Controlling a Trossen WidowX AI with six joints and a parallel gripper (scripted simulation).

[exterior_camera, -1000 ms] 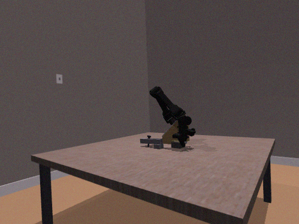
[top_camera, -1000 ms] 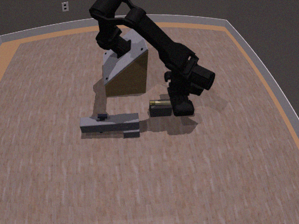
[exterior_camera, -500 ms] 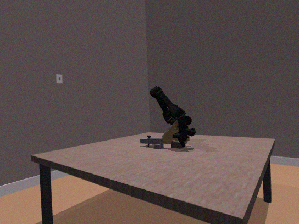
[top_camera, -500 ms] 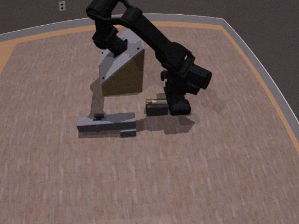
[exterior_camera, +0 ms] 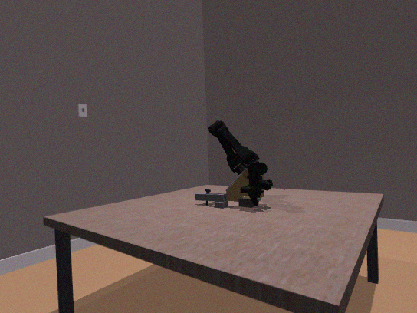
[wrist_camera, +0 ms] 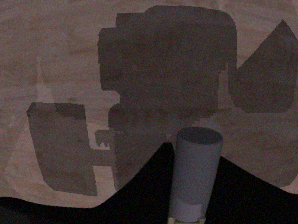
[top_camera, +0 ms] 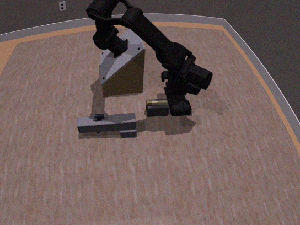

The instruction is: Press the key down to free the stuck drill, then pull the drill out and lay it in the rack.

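The short bit is 40 mm to the right of my gripper tip and 30 mm above it. The rest, counted from my gripper tip: dark rack (50 mm to the right, 10 mm above); then grey housing block (90 mm ahead, 210 mm to the right, 30 mm above); then dark key (90 mm ahead, 240 mm to the right, 40 mm above).
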